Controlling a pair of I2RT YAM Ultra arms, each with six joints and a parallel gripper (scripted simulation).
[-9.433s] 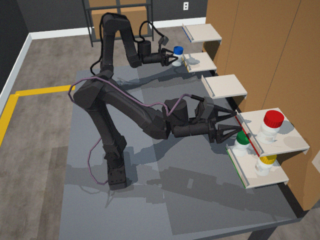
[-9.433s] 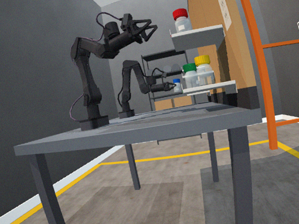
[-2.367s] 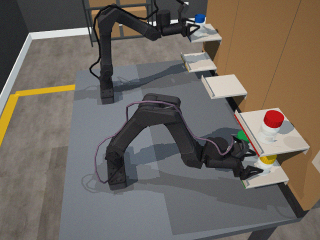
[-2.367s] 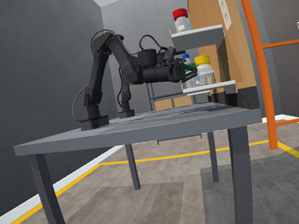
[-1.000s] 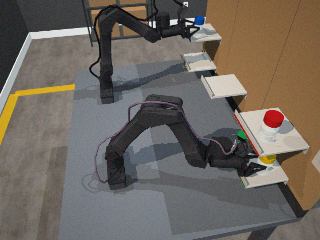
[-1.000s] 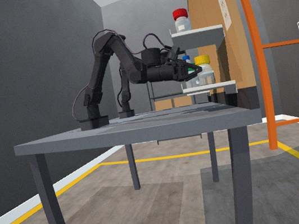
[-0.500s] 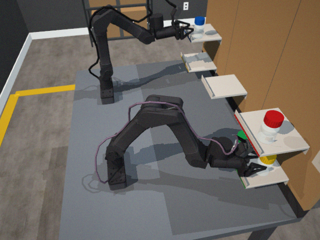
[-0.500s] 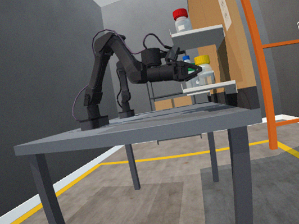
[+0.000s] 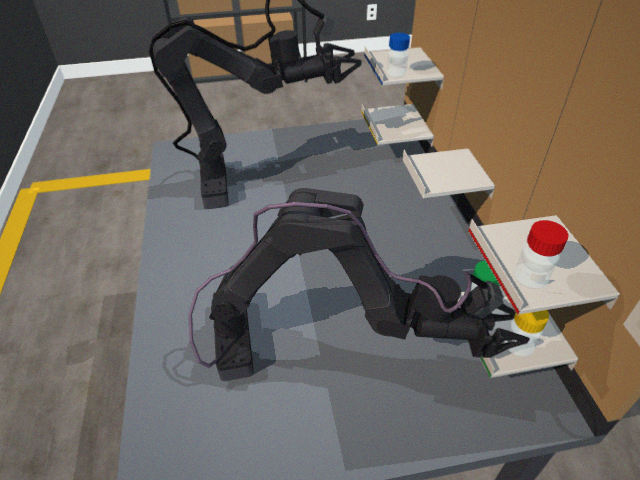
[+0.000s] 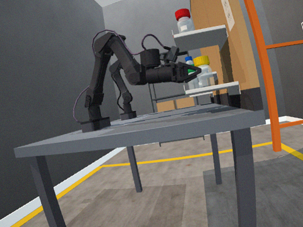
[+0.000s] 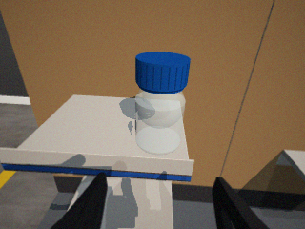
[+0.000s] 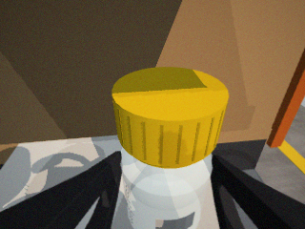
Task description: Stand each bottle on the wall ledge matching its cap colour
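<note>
The green-capped bottle is 110 mm to the left of my right hand, 20 mm behind it and 10 mm below it. Round my right hand: brown wall (430 mm to the left, 300 mm above, 140 mm ahead); yellow-capped bottle (10 mm below, 10 mm ahead); red-capped bottle (180 mm above, 10 mm to the left, 10 mm behind).
</note>
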